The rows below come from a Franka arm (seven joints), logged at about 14 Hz.
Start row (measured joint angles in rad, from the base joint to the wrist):
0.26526, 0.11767, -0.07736, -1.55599, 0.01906, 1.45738, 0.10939
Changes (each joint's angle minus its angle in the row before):
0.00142, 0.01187, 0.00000, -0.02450, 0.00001, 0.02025, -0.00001
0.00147, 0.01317, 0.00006, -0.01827, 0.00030, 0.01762, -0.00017
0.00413, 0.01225, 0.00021, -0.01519, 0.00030, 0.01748, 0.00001
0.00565, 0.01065, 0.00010, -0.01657, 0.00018, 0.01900, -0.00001
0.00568, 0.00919, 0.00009, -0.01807, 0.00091, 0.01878, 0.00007
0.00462, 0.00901, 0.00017, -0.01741, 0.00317, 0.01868, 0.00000
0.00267, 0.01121, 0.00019, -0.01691, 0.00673, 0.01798, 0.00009
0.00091, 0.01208, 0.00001, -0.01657, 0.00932, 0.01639, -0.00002
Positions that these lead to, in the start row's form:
0.26668, 0.12954, -0.07736, -1.58049, 0.01907, 1.47763, 0.10938
0.26815, 0.14271, -0.07730, -1.59876, 0.01937, 1.49525, 0.10921
0.27228, 0.15496, -0.07709, -1.61395, 0.01967, 1.51273, 0.10922
0.27793, 0.16561, -0.07699, -1.63052, 0.01985, 1.53173, 0.10921
0.28361, 0.17480, -0.07690, -1.64859, 0.02076, 1.55051, 0.10928
0.28823, 0.18381, -0.07673, -1.66600, 0.02393, 1.56919, 0.10928
0.29090, 0.19502, -0.07654, -1.68291, 0.03066, 1.58717, 0.10937
0.29181, 0.20710, -0.07653, -1.69948, 0.03998, 1.60356, 0.10935

